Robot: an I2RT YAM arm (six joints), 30 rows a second.
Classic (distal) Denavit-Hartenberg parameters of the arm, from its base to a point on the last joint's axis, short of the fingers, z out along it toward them. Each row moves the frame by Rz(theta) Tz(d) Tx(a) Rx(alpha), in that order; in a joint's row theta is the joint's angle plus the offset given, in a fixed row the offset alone. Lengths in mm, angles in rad.
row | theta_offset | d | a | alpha
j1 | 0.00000 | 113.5 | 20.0 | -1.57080
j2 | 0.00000 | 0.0 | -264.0 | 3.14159
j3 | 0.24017 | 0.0 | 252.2 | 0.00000
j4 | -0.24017 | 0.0 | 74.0 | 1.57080
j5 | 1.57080 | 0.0 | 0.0 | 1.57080
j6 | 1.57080 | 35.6 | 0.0 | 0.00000
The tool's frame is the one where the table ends.
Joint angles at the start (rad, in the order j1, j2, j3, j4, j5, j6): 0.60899, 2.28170, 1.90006, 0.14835, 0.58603, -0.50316
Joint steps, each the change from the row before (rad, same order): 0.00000, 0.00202, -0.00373, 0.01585, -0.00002, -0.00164; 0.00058, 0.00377, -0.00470, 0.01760, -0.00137, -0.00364; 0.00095, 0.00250, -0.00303, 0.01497, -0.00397, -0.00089; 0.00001, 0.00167, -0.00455, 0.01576, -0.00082, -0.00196; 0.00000, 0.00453, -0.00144, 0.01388, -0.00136, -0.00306
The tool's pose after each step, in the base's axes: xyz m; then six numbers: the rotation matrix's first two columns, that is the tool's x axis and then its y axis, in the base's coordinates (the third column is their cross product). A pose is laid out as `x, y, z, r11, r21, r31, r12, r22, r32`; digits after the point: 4 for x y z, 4 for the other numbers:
0.4568, 0.2946, 0.2533, -0.1424, -0.5905, -0.7944, -0.1178, 0.8069, -0.5788
0.4572, 0.2953, 0.2514, -0.1350, -0.5894, -0.7965, -0.1156, 0.8077, -0.5781
0.4573, 0.2961, 0.2505, -0.1262, -0.5859, -0.8005, -0.1154, 0.8102, -0.5747
0.4575, 0.2963, 0.2497, -0.1193, -0.5831, -0.8036, -0.1119, 0.8121, -0.5726
0.4582, 0.2968, 0.2482, -0.1131, -0.5819, -0.8054, -0.1097, 0.8129, -0.5719

